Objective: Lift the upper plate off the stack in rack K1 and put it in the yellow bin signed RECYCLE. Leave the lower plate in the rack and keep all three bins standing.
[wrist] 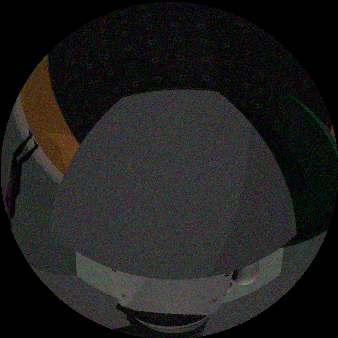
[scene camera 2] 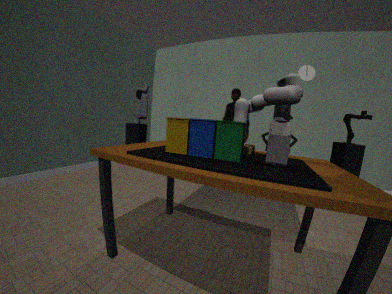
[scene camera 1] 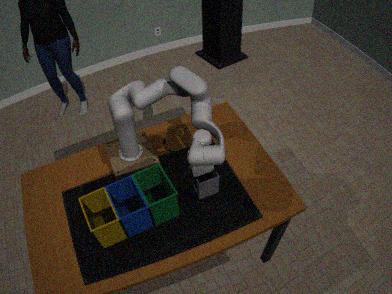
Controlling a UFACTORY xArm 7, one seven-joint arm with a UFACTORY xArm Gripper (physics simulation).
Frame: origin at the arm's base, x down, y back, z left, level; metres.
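Seen in the pictures: gripper, fingertip midpoint: [scene camera 1: 202, 179]; arm's base, origin of the base link: [scene camera 1: 130, 152].
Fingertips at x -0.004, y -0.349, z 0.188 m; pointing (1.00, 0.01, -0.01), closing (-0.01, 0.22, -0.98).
Observation:
Offsets run from my fingertips to a thing's top centre. Level surfaces: height alone.
The grey box-like rack {dy +0.000, dx -0.092, dz +0.000 m} [scene camera 1: 207, 187] [scene camera 2: 278, 151] stands on the black mat, right of the bins. Its label cannot be read, and its near wall [wrist: 170, 185] fills the middle of the wrist view. My gripper [scene camera 1: 204, 175] [scene camera 2: 279, 133] points down at the rack's open top, its lower part behind the wall. It is open, with nothing held; its fingertips are hidden. Neither plate shows; the rack's inside is hidden. The yellow bin {dy +0.051, dx -0.133, dz -0.486 m} [scene camera 1: 111, 235] [scene camera 2: 177, 136] stands upright at the left end of the bin row. No sign can be read on it.
The blue bin {dy +0.036, dx -0.133, dz -0.356 m} [scene camera 1: 138, 223] [scene camera 2: 201, 139] stands upright beside the yellow one. The green bin {dy +0.020, dx -0.133, dz -0.227 m} [scene camera 1: 166, 210] [scene camera 2: 229, 142] [wrist: 305, 190] stands upright at the rack's end of the row. The black mat {dx +0.046 m} [scene camera 1: 220, 212] lies on the wooden table {dx +0.059 m} [scene camera 1: 45, 210]. The arm's base is behind the bins.

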